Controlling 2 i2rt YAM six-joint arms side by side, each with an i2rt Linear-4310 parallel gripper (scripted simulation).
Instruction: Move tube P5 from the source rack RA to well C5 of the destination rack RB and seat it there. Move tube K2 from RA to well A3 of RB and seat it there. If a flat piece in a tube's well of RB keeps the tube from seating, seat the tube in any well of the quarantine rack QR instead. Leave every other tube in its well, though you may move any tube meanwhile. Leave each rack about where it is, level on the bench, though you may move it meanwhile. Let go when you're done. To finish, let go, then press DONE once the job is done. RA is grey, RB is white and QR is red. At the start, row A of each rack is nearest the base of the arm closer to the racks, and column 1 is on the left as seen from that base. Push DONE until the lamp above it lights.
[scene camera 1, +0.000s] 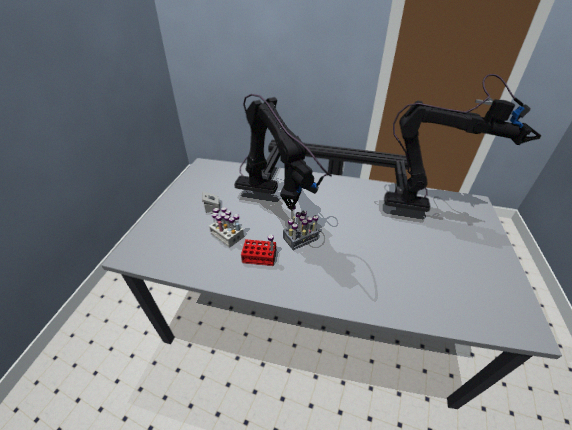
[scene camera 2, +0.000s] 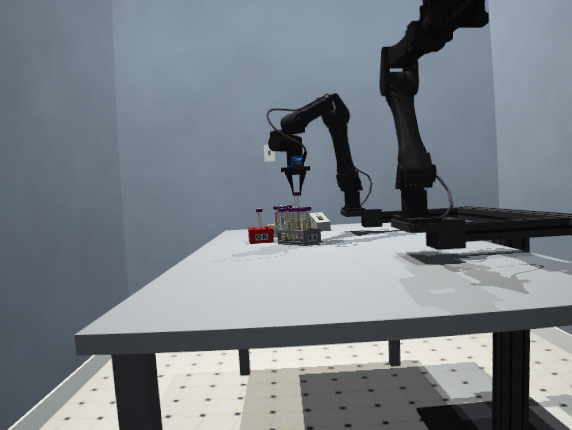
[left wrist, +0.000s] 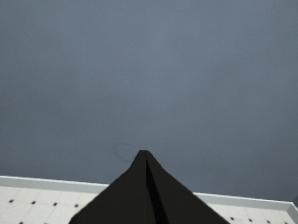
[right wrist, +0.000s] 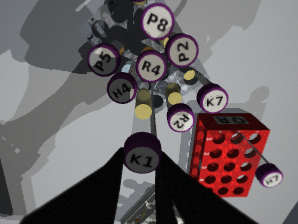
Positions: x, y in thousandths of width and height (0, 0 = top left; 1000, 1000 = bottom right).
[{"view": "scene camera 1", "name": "red rack QR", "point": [433, 583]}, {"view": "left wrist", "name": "my left gripper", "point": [482, 708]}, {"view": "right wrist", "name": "my right gripper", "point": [471, 703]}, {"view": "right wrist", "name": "red rack QR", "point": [710, 676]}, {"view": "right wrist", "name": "tube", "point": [898, 779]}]
